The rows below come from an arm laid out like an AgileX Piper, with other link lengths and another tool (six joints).
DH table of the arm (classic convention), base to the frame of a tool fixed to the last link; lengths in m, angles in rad. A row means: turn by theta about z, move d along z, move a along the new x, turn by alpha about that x. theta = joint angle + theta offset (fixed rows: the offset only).
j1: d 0.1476; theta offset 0; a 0; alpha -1.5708
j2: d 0; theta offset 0.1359; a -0.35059; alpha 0
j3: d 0; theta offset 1.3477; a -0.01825; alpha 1.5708
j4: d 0.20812; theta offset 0; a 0; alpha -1.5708
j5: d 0; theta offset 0; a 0; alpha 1.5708
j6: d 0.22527; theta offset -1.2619; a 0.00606; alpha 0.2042
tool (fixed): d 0.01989; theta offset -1.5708; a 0; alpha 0
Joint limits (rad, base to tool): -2.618..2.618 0..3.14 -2.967..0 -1.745..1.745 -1.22..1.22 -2.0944..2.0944
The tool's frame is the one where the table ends.
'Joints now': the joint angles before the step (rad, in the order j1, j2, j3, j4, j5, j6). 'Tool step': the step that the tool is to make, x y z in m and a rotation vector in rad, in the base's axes. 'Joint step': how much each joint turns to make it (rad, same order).
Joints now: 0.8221 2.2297 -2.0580 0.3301 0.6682 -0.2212
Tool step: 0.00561 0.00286 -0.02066 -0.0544 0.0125 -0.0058
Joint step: 0.0073 0.0573 -0.0754 -0.0671 0.0592 0.0527
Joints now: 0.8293 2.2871 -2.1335 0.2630 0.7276 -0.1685
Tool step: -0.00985 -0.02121 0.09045 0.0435 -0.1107 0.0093
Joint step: -0.0009 -0.1399 -0.0438 -0.0587 0.0773 0.0094
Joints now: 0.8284 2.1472 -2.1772 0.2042 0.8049 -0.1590
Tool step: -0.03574 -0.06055 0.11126 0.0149 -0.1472 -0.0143
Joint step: 0.0061 -0.2418 0.0192 -0.1129 0.1114 0.0185
